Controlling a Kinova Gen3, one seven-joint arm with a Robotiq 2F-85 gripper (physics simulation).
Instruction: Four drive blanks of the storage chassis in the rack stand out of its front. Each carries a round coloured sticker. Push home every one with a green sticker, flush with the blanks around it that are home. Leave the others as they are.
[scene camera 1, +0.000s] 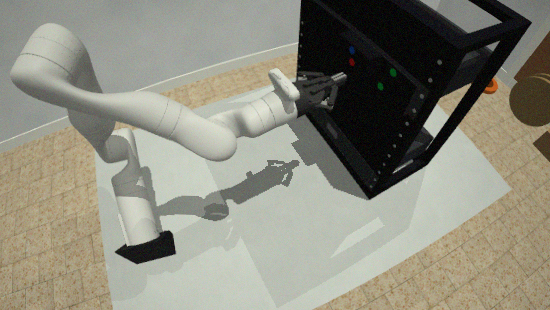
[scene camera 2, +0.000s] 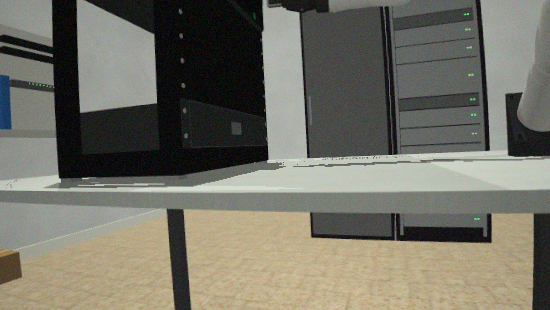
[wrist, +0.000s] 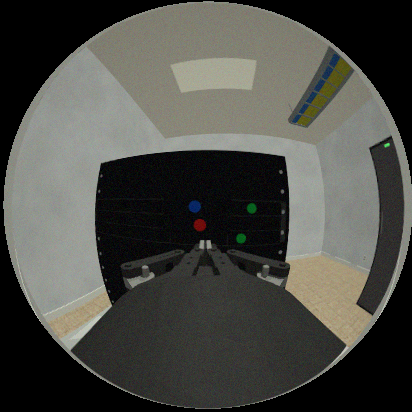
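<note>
The storage chassis (scene camera 1: 370, 62) (wrist: 150, 220) is nearly black in the rack (scene camera 1: 462, 102) (scene camera 2: 167, 75) (wrist: 190, 175). A blue sticker (scene camera 1: 352, 50) (wrist: 194, 206) sits above a red sticker (scene camera 1: 352, 62) (wrist: 199, 225). To their right are an upper green sticker (scene camera 1: 393, 72) (wrist: 251, 208) and a lower green sticker (scene camera 1: 380, 86) (wrist: 241, 238). The blank edges are too dark to tell how far each stands out. My gripper (scene camera 1: 339, 77) (wrist: 204, 246) is shut and empty. In the wrist view its tips show below the red sticker, left of the lower green one; contact cannot be told.
The rack stands on the pale table (scene camera 1: 260, 280) (scene camera 2: 350, 200). A lower unit (scene camera 2: 215, 125) with a grey label is in the rack's bottom. Dark cabinets (scene camera 2: 345, 85) stand behind the table. An orange ring-like object (scene camera 1: 492, 87) lies on the floor beyond the rack.
</note>
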